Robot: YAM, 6 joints.
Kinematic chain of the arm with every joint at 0, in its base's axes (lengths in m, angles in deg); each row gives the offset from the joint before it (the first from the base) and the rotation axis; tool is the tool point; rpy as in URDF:
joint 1: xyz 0 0 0.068 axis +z
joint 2: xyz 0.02 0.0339 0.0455 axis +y
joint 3: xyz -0.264 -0.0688 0 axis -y
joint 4: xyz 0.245 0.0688 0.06 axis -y
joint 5: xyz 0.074 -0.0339 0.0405 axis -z
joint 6: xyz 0.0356 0 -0.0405 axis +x
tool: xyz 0 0 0 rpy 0 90 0
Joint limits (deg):
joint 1: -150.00..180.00
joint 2: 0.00..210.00
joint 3: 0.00..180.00
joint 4: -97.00..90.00
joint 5: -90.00..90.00
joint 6: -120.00..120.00
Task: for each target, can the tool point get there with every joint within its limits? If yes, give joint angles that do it. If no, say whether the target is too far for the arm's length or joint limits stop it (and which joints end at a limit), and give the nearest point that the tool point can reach.
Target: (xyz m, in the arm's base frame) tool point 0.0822 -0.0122 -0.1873
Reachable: yes | joints -5.93 191.88 68.11 -51.30 5.90 -24.94
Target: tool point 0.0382 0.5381 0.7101
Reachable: no: too far | nearest point 0.0305 0.4299 0.5855 | short by 0.165 m
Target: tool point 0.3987 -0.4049 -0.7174
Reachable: no: too far | nearest point 0.2800 -0.2844 -0.3476 | short by 0.407 m
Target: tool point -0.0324 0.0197 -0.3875
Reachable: no: joint limits stop it (at a limit: joint 2) | nearest point -0.0591 0.0360 -0.3327 | short by 0.063 m
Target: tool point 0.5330 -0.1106 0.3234
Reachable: yes | joints -15.12 148.33 162.49 -45.84 -64.95 49.78
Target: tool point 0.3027 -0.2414 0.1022
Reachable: yes | joints -41.74 122.10 48.08 65.08 -36.93 -71.89
